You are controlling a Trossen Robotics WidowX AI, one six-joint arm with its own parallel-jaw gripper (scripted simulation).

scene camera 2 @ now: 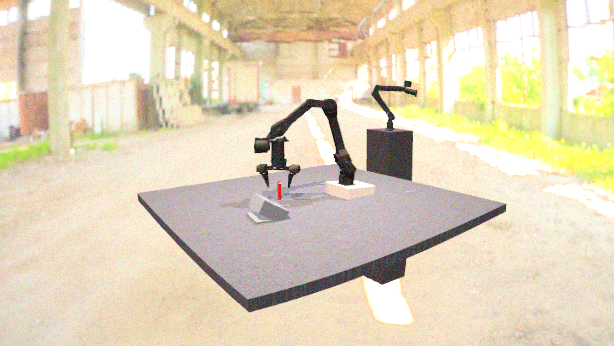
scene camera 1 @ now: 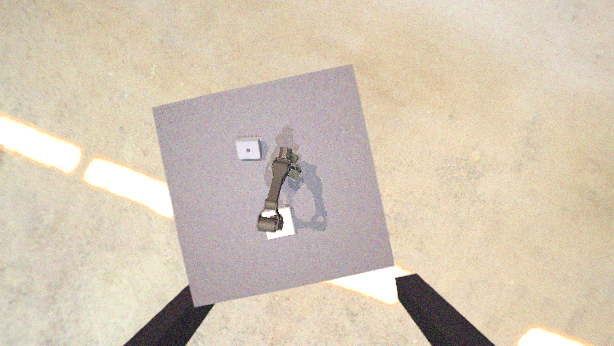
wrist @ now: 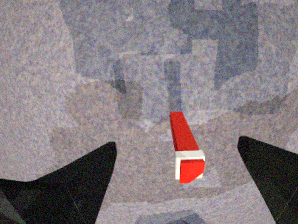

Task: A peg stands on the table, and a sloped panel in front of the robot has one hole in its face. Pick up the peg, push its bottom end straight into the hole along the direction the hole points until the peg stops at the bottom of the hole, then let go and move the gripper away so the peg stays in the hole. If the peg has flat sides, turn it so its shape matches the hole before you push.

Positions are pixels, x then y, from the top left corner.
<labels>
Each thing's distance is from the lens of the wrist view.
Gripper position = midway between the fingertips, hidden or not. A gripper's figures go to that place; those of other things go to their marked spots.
gripper (wrist: 178,145): 0.10 m
red peg (wrist: 190,163): 0.07 m
</labels>
